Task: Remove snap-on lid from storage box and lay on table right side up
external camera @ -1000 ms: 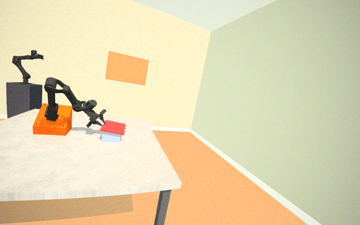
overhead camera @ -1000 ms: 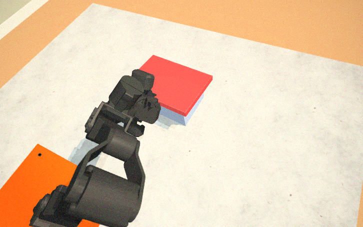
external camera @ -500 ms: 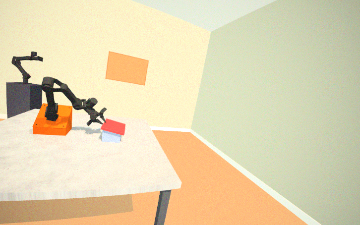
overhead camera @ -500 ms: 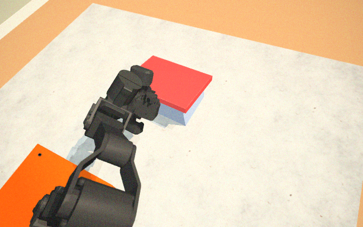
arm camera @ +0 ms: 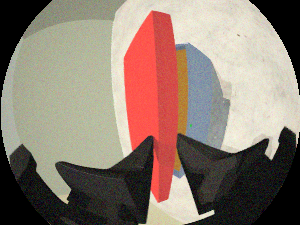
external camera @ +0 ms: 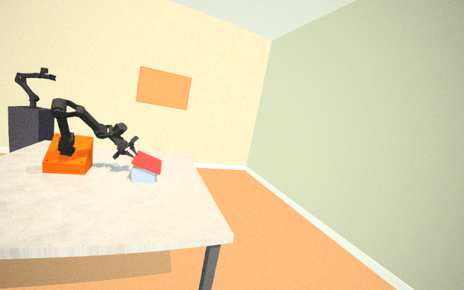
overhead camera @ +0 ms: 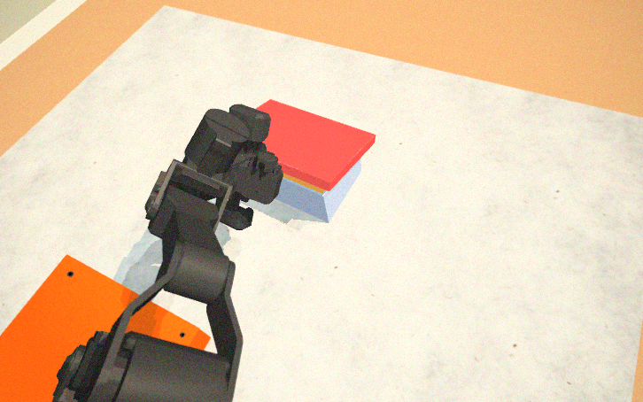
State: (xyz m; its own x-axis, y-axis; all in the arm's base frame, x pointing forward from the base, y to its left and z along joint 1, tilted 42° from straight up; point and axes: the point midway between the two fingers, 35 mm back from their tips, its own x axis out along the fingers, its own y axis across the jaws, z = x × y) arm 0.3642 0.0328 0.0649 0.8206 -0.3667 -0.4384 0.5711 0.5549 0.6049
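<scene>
The red lid is 8 cm ahead of my gripper tip and 2 cm below it. Round my gripper tip: storage box 6 cm ahead, 9 cm below.
</scene>
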